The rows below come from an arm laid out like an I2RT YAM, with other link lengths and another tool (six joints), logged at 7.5 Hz.
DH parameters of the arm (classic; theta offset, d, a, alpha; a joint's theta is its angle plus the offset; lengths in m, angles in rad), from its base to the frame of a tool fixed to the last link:
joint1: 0 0.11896 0.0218 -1.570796
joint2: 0 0 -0.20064 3.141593
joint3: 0.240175 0 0.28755 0
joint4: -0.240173 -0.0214 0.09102 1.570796
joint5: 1.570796 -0.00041 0 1.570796
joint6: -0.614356 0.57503 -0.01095 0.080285
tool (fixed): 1.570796 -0.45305 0 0
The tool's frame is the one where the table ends.
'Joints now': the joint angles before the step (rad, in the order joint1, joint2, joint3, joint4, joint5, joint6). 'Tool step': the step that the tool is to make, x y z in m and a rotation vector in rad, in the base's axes. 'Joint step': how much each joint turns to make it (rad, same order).
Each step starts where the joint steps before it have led.
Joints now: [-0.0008 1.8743 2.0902 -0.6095 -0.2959 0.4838]
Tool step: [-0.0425 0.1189 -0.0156 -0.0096 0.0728 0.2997]
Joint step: [0.2295 -0.0139 -0.0253 -0.0722 -0.0632 -0.0325]
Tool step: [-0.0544 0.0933 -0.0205 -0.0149 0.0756 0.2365]
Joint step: [0.2053 0.0077 -0.0239 -0.0471 -0.0324 -0.0068]
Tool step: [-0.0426 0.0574 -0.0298 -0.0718 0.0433 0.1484]
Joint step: [0.1508 0.0369 -0.0147 -0.0343 0.0253 -0.0355]
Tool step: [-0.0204 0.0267 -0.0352 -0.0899 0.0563 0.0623]
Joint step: [0.0772 0.0795 0.0285 -0.0549 0.0371 -0.0226]
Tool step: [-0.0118 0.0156 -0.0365 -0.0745 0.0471 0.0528]
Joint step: [0.0439 0.0761 0.0103 -0.0264 0.0137 -0.0274]
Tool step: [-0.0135 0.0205 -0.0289 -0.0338 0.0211 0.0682]
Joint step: [0.0483 0.0633 0.0006 0.0171 -0.0045 -0.0235]
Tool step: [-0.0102 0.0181 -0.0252 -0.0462 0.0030 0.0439]
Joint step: [0.0459 0.0783 0.0377 0.0006 0.0255 -0.0183]
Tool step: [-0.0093 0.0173 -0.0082 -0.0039 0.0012 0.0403]
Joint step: [0.0355 0.0580 0.0560 -0.0032 -0.0014 -0.0051]
